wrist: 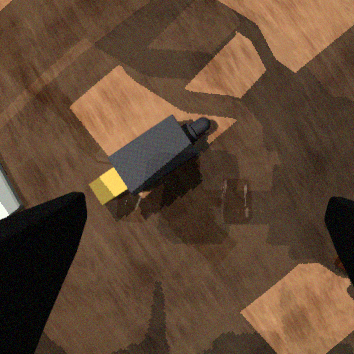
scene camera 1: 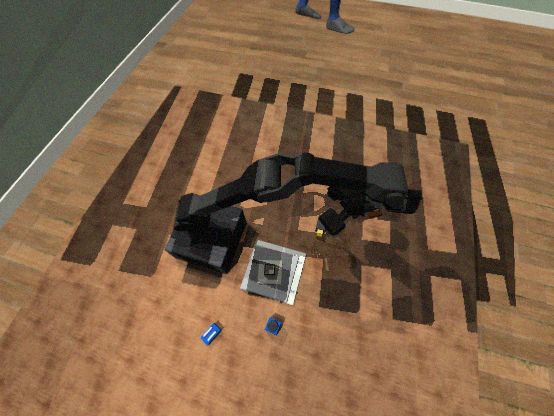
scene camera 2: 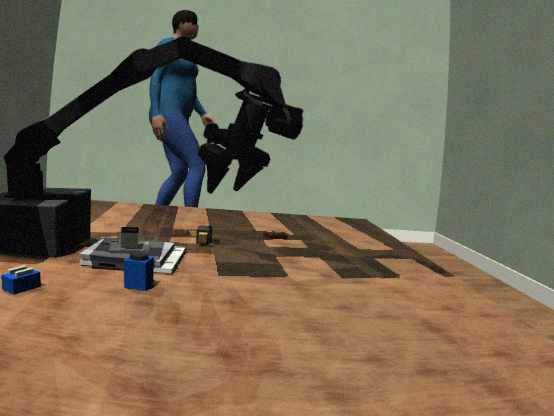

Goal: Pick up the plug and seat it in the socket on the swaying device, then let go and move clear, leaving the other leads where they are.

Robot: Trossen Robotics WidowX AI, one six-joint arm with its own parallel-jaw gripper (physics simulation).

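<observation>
The plug (scene camera 1: 320, 233) (scene camera 2: 204, 235) (wrist: 152, 152), a dark grey block with a yellow tip and a rounded dark stub at its other end, lies on the table. The device (scene camera 1: 297, 280) (scene camera 2: 172, 264) (wrist: 7, 197) is a flat grey and white stack nearer the arm's base. Its socket (scene camera 1: 265, 270) (scene camera 2: 130, 237) is a small square, dark-rimmed housing standing on top. My gripper (scene camera 2: 223, 190) (wrist: 209, 207) is open and empty, high above the table. In the wrist view the plug lies below and beyond the fingertips, nearer the left finger. In scene camera 1 the arm hides the fingers.
A blue block with two white strips (scene camera 1: 210, 334) (scene camera 2: 21, 281) and a blue block with a round dark top (scene camera 1: 273, 326) (scene camera 2: 138, 273) stand near the device. A red-orange piece (scene camera 1: 374, 214) (scene camera 2: 275, 235) lies beyond the plug. A person (scene camera 2: 177, 100) stands behind the table. Striped shadows cross the table.
</observation>
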